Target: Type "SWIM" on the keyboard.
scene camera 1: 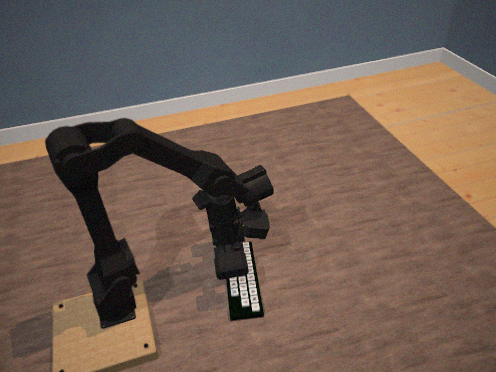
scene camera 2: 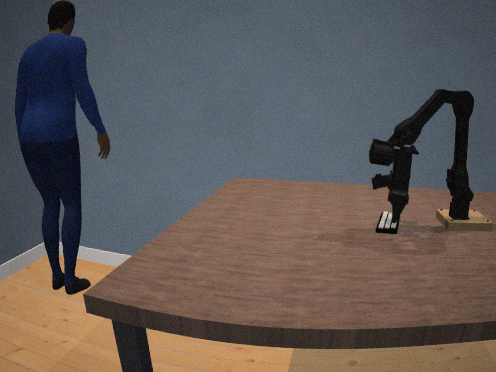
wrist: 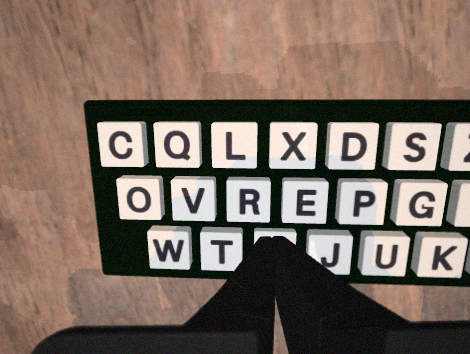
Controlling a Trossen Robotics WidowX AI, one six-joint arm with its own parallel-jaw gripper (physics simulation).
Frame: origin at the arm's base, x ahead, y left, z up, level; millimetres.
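Seen in the pictures: gripper, fingertip midpoint: [scene camera 2: 393, 222] [wrist: 271, 248]; arm's base, link origin: [scene camera 1: 116, 310] [scene camera 2: 458, 217].
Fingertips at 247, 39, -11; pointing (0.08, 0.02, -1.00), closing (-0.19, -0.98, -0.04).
Observation:
Pixels of each thing's middle, then the offset from my fingertips to it, as dx, dy, dz. Level surfaces: height alone.
- dark green keyboard, body centre: [wrist: 369, 196] [scene camera 1: 241, 277] [scene camera 2: 389, 221] +9, -37, -6
- W key, body centre: [wrist: 170, 247] +7, +36, -1
- S key, body centre: [wrist: 410, 146] +25, -50, -1
- I key, body centre: [scene camera 1: 255, 307] +8, -123, -1
- M key, body centre: [wrist: 274, 247] -1, -1, -3
- brown table, surface height: dz -14
The dark green keyboard [scene camera 1: 240, 314] [scene camera 2: 387, 231] [wrist: 125, 111] with white letter keys lies flat on the table. In the wrist view, the W key [wrist: 169, 250] is at the left of the lowest visible row and the S key [wrist: 414, 146] is in the top row. The I key [scene camera 1: 255, 307] is at the near end of its row in scene camera 1. My gripper [scene camera 2: 395, 220] [wrist: 271, 248] is shut and empty, pointing down. Its fingertips are at the M key [wrist: 275, 232], between T and J, covering its letter. Whether they touch it is unclear.
The arm's base stands on a wooden board [scene camera 1: 107, 352] [scene camera 2: 467, 226] beside the keyboard. The brown table [scene camera 1: 350, 280] [scene camera 2: 280, 260] carries both. A person in blue [scene camera 2: 52, 95] stands past the table's far left edge in scene camera 2.

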